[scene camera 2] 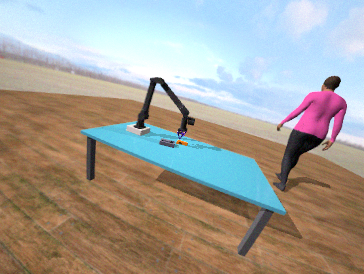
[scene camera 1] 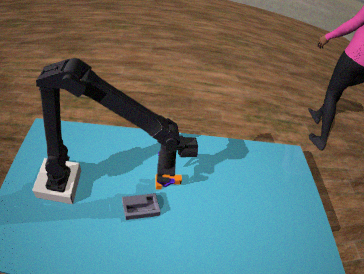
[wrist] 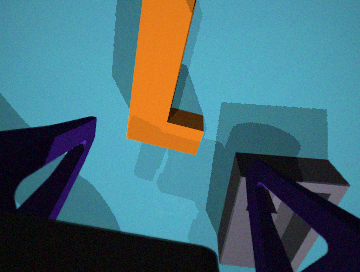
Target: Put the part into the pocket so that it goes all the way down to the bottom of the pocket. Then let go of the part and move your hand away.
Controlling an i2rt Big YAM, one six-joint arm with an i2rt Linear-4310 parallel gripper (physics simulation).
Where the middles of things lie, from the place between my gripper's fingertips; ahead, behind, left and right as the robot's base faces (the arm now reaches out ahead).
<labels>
Now: hand 20 mm short of the orange L-shaped part [wrist: 162,39], 10 mm to the right of it and 60 mm above it. The rest, counted from my hand: grey pocket block [scene camera 1: 139,206] (90 mm behind, 130 mm to the right, 50 mm below).
</labels>
